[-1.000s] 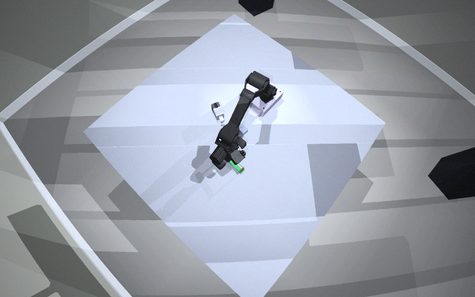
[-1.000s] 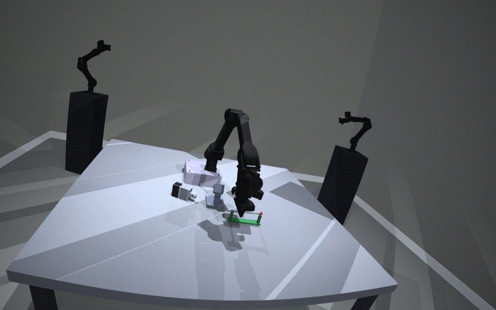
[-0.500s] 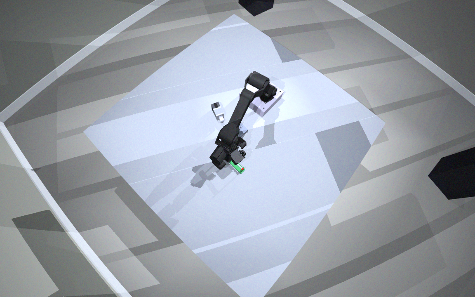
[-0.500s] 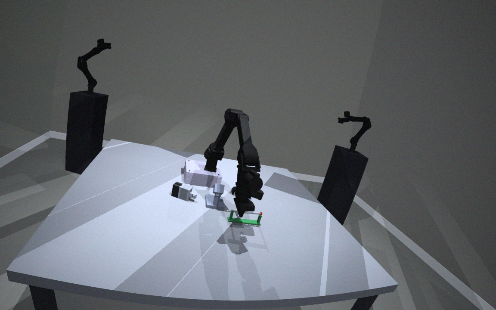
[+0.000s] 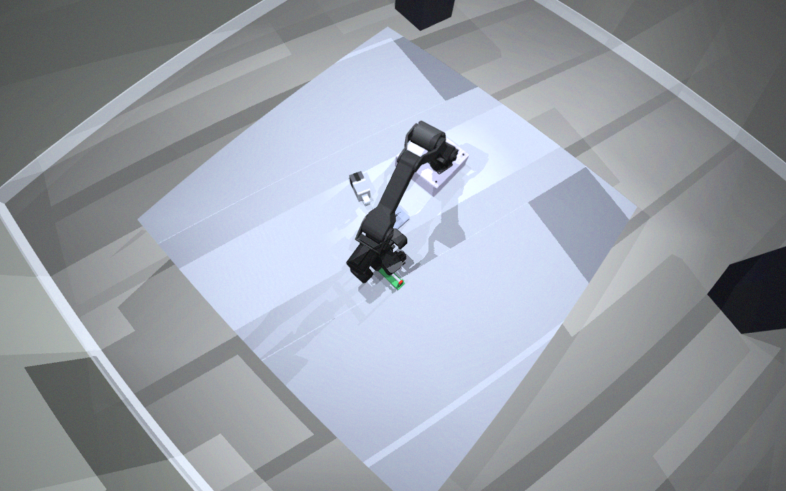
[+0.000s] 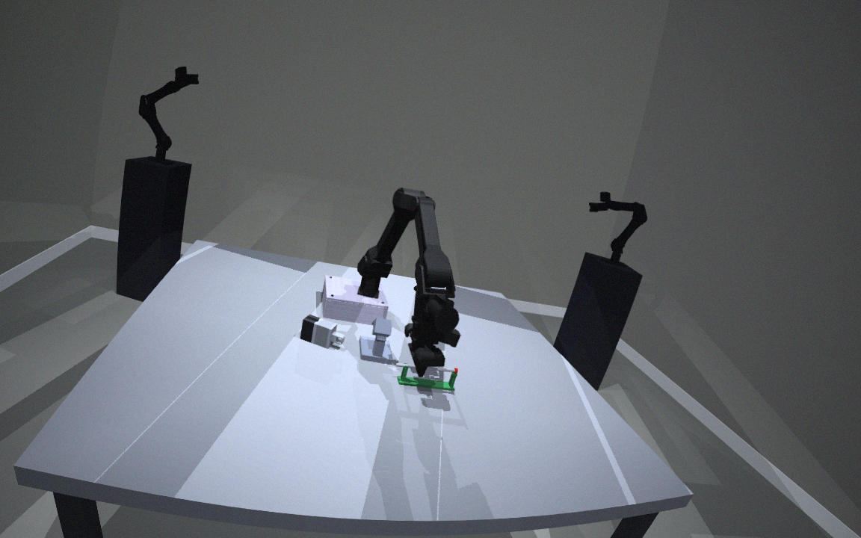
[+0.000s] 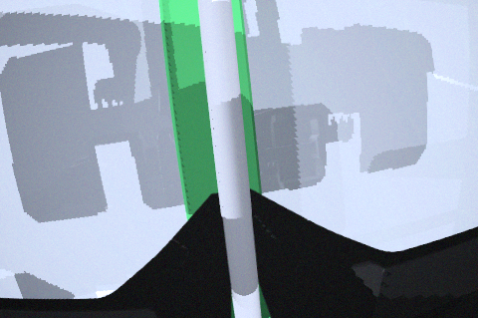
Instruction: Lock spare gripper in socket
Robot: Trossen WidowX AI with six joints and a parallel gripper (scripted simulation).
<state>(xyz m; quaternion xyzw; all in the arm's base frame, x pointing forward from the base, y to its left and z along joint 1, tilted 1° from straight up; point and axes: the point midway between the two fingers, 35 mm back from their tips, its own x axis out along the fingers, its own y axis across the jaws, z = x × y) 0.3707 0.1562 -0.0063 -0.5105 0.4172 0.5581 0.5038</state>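
Now: the cradle 1 cm behind my gripper tip and 2 cm to the left of it. From my gripper tip the other things lie so: spare gripper 11 cm behind, 25 cm to the right; then socket 11 cm behind, 11 cm to the right, 3 cm above.
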